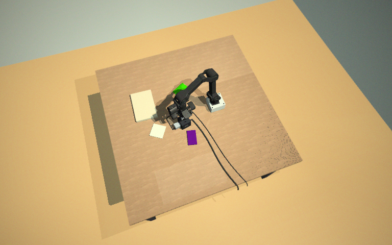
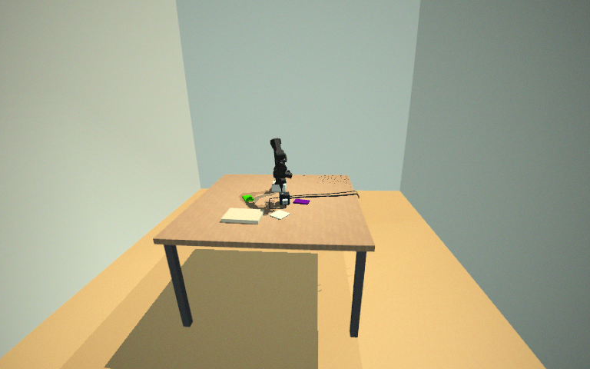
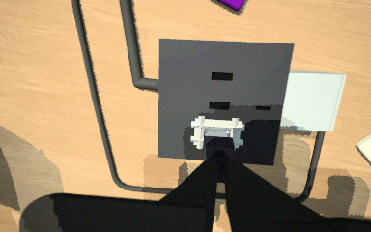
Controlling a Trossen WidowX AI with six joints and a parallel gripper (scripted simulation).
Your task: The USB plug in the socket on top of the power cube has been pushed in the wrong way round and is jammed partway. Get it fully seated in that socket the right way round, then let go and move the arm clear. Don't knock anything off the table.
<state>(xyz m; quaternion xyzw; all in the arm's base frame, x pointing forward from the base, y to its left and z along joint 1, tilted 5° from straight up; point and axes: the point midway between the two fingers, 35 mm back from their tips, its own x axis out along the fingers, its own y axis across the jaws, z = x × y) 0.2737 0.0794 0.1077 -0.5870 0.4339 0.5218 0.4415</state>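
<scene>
Now: gripper tip 1 cm above the dark USB plug. From my gripper tip the other things lie so: green card: 29 cm to the right, 11 cm below, 6 cm behind; purple card: 15 cm to the left, 11 cm below, 3 cm behind; small white square: 21 cm ahead, 11 cm below, 2 cm to the left.
</scene>
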